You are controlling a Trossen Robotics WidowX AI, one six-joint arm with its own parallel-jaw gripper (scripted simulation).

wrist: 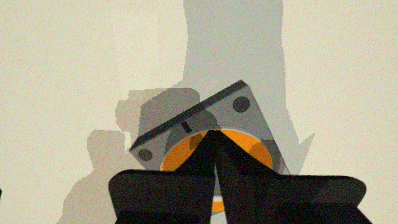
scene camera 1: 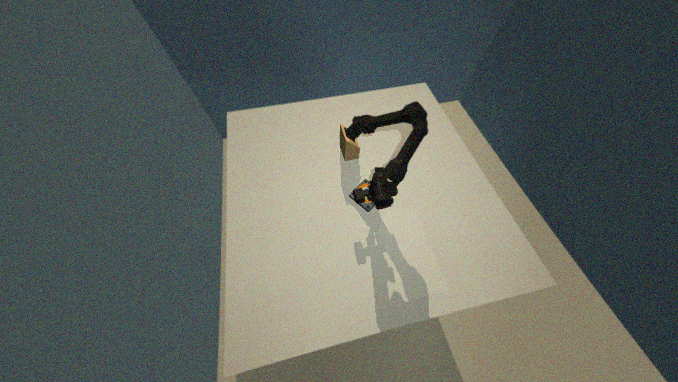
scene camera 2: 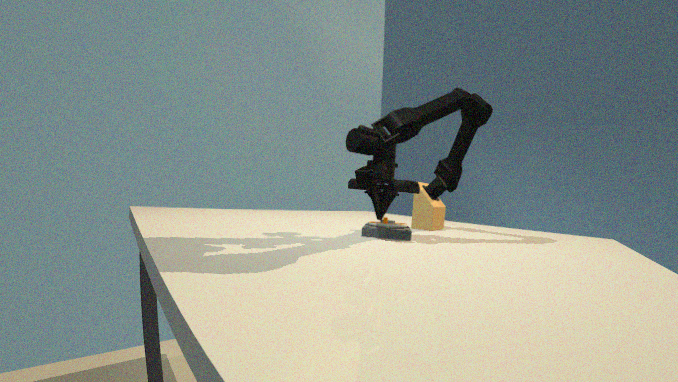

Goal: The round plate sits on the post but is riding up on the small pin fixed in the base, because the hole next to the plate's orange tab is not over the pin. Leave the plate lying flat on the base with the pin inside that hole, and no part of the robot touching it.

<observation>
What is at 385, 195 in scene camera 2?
My gripper.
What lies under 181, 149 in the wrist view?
A round plate.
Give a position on a grey square base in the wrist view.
236, 105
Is my gripper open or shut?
Shut.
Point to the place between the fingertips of my gripper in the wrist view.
213, 135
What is my gripper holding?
Nothing.
</observation>
